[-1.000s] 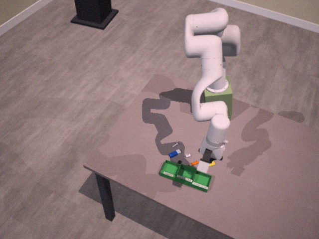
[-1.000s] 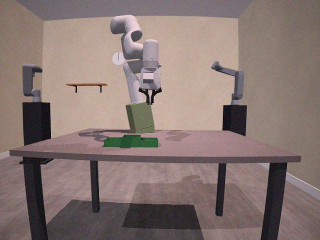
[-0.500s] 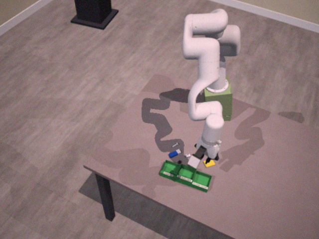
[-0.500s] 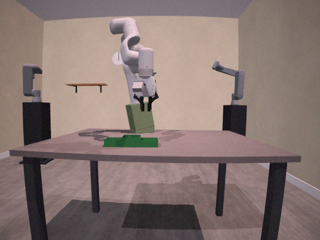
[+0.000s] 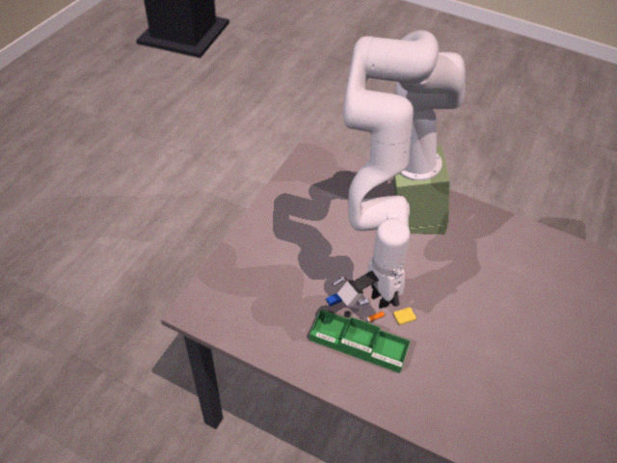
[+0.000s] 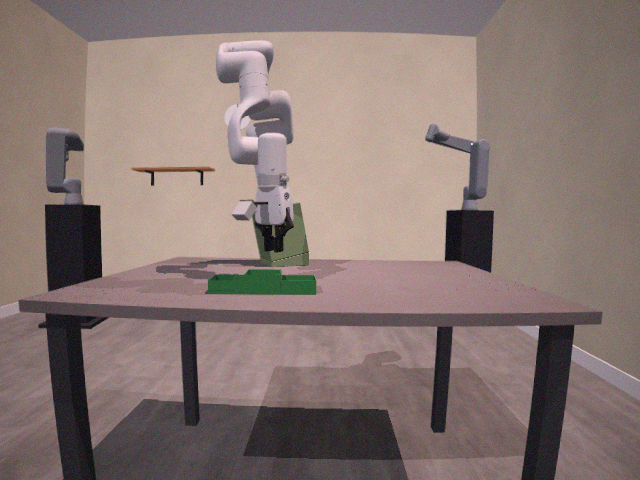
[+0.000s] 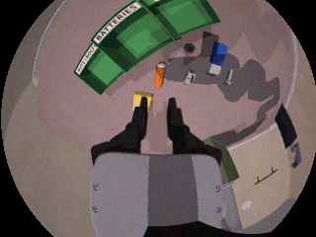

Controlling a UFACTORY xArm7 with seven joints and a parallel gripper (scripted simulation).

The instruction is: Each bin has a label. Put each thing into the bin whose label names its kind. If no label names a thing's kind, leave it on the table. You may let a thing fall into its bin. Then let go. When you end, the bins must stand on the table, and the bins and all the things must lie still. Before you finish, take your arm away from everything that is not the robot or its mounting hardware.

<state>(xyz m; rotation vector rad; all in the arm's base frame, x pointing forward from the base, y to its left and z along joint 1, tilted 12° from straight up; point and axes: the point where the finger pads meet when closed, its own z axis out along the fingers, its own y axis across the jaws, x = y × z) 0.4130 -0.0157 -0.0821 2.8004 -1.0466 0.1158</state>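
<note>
My gripper is now 100 mm above the orange thing. Also, from my hand: black round piece 100 mm below, 80 mm to the right, 10 mm ahead; yellow piece 100 mm below, 70 mm to the left, 30 mm behind; grey thing 100 mm below, 50 mm to the right, 40 mm behind.
</note>
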